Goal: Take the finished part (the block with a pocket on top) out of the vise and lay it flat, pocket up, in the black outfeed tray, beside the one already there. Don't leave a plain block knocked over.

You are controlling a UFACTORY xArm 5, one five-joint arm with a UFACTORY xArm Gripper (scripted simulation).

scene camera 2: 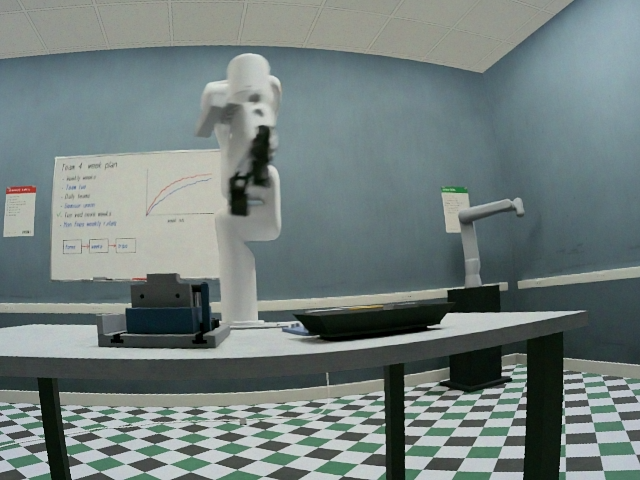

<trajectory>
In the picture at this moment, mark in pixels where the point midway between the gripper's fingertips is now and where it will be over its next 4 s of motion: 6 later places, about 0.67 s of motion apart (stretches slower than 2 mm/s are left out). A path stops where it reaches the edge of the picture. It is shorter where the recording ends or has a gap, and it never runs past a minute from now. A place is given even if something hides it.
The gripper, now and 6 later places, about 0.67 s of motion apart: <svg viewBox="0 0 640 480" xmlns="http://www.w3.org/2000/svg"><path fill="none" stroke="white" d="M245 203L163 233L162 236L162 235L162 248L163 266L163 271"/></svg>
</trajectory>
